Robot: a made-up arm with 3 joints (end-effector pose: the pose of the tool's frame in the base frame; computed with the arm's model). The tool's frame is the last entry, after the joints.
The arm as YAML. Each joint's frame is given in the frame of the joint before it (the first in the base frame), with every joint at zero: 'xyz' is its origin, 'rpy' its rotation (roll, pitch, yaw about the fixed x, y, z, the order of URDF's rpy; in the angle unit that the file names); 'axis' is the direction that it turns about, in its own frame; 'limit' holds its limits. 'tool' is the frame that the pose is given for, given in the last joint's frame.
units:
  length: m
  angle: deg
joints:
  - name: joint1
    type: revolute
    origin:
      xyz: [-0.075, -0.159, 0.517]
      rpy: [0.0, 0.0, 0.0]
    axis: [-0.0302, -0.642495, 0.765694]
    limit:
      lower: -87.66
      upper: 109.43
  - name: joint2
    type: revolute
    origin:
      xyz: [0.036, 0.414, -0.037]
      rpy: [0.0, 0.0, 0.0]
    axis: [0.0, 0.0, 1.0]
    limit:
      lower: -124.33
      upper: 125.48
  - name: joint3
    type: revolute
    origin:
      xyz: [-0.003, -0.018, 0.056]
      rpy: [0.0, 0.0, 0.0]
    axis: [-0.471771, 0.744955, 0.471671]
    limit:
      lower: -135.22
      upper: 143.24
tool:
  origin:
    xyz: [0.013, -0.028, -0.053]
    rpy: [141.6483, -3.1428, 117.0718]
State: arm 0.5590 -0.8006 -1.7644
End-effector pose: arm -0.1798 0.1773 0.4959 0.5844 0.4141 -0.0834 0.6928
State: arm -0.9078 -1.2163 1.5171
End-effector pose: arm 0.1410 0.1676 0.4677 0.5168 -0.8088 -0.2431 0.1403
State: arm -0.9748 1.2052 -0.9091
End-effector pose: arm 0.2362 0.1187 0.3689 0.0083 -0.6078 -0.5665 -0.5564
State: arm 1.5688 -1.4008 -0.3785
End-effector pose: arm -0.3417 0.0168 0.2959 0.3347 0.4217 0.3938 0.7450
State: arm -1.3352 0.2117 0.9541
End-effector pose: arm 0.1880 0.0085 0.3550 0.4884 -0.6188 -0.6098 0.0822
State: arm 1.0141 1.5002 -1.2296
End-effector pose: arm -0.3164 0.2219 0.4250 0.1880 0.3450 -0.6659 -0.6342
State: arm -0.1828 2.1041 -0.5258
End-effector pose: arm 0.0399 0.2838 0.4775 0.2759 0.2094 -0.7926 -0.5018
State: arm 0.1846 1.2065 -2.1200
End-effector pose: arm -0.0427 0.2944 0.5285 0.0483 -0.3141 -0.2543 -0.9134
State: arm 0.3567 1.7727 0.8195
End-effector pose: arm -0.0893 0.2737 0.4998 0.0662 -0.5913 0.7957 -0.1134
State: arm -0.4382 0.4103 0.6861
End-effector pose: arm 0.0859 0.1615 0.4652 0.1666 -0.3626 -0.9166 -0.0249
